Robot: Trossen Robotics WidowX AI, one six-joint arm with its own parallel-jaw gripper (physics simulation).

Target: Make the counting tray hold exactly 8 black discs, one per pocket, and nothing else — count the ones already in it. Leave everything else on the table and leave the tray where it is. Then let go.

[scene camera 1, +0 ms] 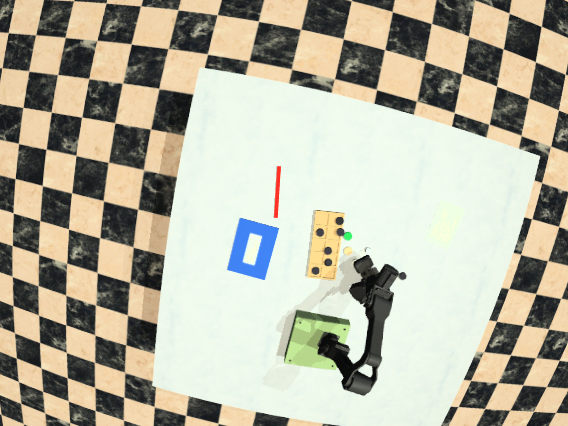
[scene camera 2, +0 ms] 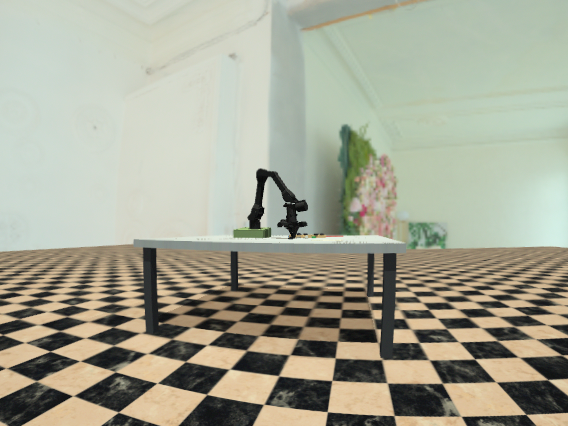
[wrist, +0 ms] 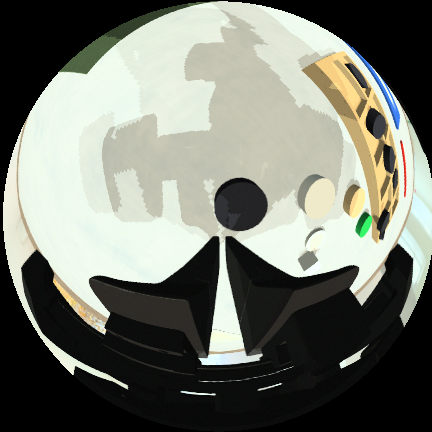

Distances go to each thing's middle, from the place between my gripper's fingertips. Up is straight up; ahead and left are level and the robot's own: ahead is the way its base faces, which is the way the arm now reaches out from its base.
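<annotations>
My gripper: 1 cm below the tan counting tray (scene camera 1: 323,219), 3 cm short of it, 20 cm to the right of it.
</annotations>
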